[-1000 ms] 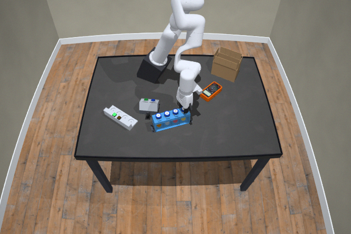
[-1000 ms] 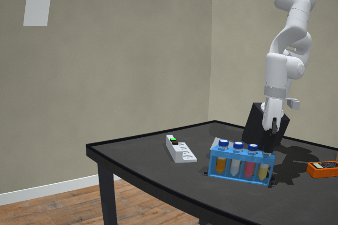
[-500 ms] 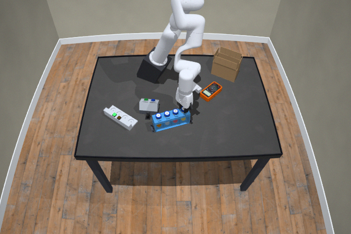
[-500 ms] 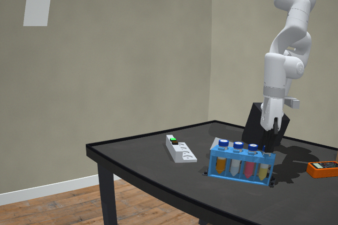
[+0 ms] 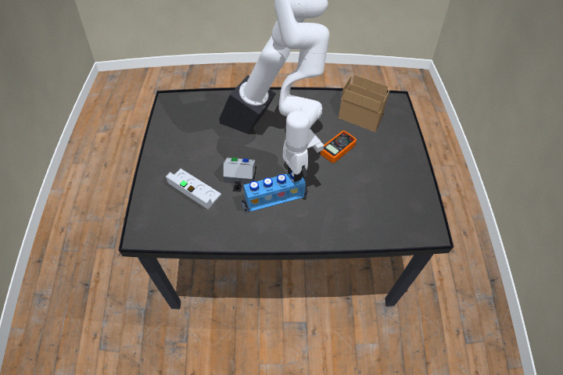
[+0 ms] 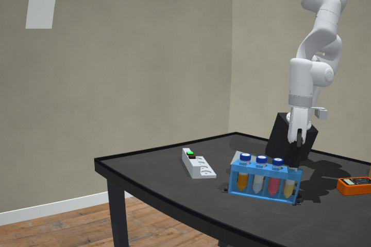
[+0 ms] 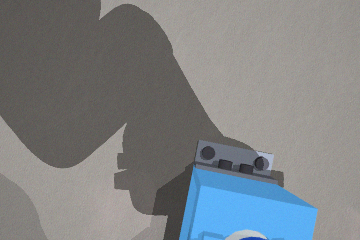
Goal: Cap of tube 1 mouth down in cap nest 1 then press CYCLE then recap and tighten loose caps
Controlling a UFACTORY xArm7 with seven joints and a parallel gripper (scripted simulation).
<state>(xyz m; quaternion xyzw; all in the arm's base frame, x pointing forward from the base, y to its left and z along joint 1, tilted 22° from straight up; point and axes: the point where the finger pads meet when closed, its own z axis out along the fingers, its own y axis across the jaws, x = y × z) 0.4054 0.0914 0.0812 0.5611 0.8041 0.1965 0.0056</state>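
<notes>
The cap 1 lies 10 mm below my hand. The rest, counted from my hand: grey key housing (200 mm to the right, 120 mm behind, 80 mm below).
</notes>
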